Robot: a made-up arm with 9 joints.
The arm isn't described. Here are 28 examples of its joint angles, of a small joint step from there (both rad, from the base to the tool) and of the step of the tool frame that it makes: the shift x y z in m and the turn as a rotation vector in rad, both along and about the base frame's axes.
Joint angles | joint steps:
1: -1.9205 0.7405 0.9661 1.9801 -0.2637 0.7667 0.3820 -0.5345 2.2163 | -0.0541 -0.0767 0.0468 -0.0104 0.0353 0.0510 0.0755 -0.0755 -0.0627
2: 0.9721 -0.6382 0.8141 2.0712 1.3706 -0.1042 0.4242 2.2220 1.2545 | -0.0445 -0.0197 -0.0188 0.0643 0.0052 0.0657 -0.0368 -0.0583 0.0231
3: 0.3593 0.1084 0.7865 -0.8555 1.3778 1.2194 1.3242 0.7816 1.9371 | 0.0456 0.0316 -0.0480 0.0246 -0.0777 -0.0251 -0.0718 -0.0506 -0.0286
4: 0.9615 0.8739 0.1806 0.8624 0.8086 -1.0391 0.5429 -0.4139 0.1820 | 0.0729 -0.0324 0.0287 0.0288 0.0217 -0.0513 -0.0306 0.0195 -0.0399
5: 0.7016 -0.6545 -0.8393 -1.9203 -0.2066 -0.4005 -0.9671 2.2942 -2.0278 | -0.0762 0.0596 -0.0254 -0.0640 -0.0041 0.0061 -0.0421 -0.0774 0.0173
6: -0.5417 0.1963 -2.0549 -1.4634 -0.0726 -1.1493 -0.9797 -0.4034 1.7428 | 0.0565 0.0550 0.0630 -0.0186 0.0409 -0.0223 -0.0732 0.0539 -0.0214
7: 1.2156 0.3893 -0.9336 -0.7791 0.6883 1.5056 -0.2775 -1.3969 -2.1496 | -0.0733 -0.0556 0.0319 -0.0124 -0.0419 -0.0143 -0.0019 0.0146 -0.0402
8: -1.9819 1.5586 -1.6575 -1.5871 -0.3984 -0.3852 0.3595 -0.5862 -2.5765 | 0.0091 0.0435 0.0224 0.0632 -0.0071 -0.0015 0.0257 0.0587 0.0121
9: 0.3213 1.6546 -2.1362 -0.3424 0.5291 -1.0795 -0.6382 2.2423 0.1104 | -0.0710 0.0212 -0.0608 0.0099 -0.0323 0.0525 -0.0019 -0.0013 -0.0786
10: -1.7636 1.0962 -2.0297 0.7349 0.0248 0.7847 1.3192 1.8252 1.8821 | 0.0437 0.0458 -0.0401 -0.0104 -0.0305 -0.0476 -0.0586 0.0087 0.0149
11: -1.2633 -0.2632 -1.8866 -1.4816 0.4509 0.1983 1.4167 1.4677 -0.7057 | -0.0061 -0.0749 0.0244 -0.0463 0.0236 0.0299 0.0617 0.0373 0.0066
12: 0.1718 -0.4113 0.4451 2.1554 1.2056 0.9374 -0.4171 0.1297 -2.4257 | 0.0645 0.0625 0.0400 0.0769 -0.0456 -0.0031 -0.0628 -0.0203 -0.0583
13: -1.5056 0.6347 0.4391 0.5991 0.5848 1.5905 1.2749 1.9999 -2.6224 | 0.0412 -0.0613 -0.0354 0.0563 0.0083 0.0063 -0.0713 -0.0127 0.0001
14: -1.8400 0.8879 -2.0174 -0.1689 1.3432 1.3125 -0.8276 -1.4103 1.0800 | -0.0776 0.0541 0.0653 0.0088 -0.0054 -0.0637 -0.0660 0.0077 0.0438
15: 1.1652 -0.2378 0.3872 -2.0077 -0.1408 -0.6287 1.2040 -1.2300 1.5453 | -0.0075 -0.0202 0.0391 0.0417 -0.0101 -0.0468 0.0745 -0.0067 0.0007
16: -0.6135 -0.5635 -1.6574 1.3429 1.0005 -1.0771 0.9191 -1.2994 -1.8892 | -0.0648 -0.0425 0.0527 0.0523 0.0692 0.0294 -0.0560 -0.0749 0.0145
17: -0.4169 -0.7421 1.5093 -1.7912 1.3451 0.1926 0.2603 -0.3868 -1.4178 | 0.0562 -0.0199 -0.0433 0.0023 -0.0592 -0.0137 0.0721 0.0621 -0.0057
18: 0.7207 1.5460 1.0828 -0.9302 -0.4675 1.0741 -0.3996 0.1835 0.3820 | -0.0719 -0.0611 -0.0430 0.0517 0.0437 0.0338 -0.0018 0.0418 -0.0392
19: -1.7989 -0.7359 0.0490 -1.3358 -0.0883 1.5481 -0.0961 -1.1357 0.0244 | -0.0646 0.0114 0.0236 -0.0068 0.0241 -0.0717 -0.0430 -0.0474 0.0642
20: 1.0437 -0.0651 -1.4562 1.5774 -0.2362 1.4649 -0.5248 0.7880 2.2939 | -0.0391 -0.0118 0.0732 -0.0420 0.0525 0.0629 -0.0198 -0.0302 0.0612
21: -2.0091 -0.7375 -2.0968 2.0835 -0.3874 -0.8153 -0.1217 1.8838 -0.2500 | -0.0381 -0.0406 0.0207 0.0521 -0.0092 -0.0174 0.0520 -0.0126 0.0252
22: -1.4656 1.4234 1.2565 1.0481 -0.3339 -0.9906 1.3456 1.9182 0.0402 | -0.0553 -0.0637 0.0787 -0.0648 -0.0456 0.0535 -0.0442 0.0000 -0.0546
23: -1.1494 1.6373 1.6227 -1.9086 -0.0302 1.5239 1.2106 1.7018 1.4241 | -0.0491 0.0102 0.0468 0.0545 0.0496 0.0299 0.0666 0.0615 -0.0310
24: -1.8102 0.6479 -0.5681 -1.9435 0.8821 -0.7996 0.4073 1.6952 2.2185 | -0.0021 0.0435 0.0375 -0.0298 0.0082 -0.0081 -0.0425 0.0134 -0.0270
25: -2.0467 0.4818 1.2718 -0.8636 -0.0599 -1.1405 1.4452 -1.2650 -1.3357 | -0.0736 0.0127 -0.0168 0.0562 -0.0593 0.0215 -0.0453 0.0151 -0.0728
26: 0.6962 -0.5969 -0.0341 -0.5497 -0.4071 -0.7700 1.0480 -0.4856 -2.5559 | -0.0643 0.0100 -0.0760 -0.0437 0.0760 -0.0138 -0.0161 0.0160 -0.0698
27: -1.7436 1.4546 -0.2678 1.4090 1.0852 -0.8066 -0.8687 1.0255 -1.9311 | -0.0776 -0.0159 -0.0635 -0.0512 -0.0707 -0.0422 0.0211 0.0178 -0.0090
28: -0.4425 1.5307 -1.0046 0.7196 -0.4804 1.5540 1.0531 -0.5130 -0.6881 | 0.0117 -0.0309 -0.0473 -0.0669 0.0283 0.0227 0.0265 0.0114 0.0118
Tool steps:
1: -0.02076 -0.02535 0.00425 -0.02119 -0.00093 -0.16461
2: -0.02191 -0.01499 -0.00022 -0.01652 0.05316 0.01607
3: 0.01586 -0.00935 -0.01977 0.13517 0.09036 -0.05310
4: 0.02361 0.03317 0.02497 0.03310 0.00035 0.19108
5: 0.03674 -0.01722 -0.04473 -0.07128 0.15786 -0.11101
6: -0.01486 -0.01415 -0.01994 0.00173 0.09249 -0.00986
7: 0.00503 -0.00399 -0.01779 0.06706 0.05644 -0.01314
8: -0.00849 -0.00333 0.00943 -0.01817 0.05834 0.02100
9: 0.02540 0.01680 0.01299 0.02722 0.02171 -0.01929
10: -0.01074 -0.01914 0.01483 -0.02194 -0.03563 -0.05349
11: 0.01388 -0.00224 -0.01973 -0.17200 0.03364 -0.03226
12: 0.00807 0.03595 0.00380 -0.21444 0.01041 0.09658
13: 0.01798 -0.02000 -0.01019 -0.00315 -0.05119 -0.09643
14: 0.00749 0.00039 0.03191 0.06353 -0.01552 -0.09216
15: -0.02077 0.00566 0.00429 -0.04460 -0.07341 0.07935
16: -0.02316 -0.04456 0.00405 0.01327 -0.02388 -0.14865
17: 0.01016 -0.01859 -0.00912 0.02165 -0.02213 0.02678
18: -0.01195 -0.03480 0.00852 0.13858 -0.05071 -0.08282
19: -0.00916 0.03360 0.01463 0.00202 0.12248 -0.04554
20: 0.03923 -0.00539 -0.00157 -0.02662 -0.02649 -0.14677
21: -0.01003 -0.02739 -0.01650 -0.05441 0.01173 -0.06378
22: 0.00726 0.00897 0.01703 -0.10754 -0.10100 0.12264
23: 0.01868 -0.00410 -0.00840 0.08572 0.05749 0.07302
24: -0.01966 -0.01363 0.01100 0.08504 -0.05294 0.05811
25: -0.00890 0.02000 -0.00983 0.12271 -0.05954 -0.03756
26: 0.00665 -0.02198 -0.05247 0.10339 0.00533 0.06904
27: 0.00869 0.01686 0.03994 0.06797 -0.02870 -0.05953
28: 0.00639 0.01669 -0.00457 -0.03369 -0.00180 0.01288
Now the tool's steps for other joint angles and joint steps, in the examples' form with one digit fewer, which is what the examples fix.
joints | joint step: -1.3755 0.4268 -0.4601 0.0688 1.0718 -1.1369 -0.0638 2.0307 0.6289 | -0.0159 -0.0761 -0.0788 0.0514 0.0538 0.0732 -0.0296 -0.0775 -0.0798
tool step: 0.0809 0.0100 -0.0146 -0.0353 0.0671 -0.0912
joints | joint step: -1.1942 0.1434 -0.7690 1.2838 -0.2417 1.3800 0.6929 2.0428 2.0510 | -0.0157 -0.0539 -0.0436 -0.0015 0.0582 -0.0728 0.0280 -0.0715 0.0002
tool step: 0.0693 -0.0351 0.0347 0.0191 -0.1462 -0.1937
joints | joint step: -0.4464 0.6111 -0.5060 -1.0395 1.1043 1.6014 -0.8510 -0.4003 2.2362 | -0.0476 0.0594 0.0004 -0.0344 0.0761 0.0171 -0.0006 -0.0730 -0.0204
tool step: -0.0274 0.0183 0.0175 -0.0585 -0.0030 0.0160
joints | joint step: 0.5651 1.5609 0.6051 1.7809 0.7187 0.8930 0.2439 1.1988 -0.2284 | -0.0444 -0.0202 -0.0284 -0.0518 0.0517 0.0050 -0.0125 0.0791 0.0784
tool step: -0.0191 -0.0022 -0.0274 0.0170 -0.1014 -0.0176
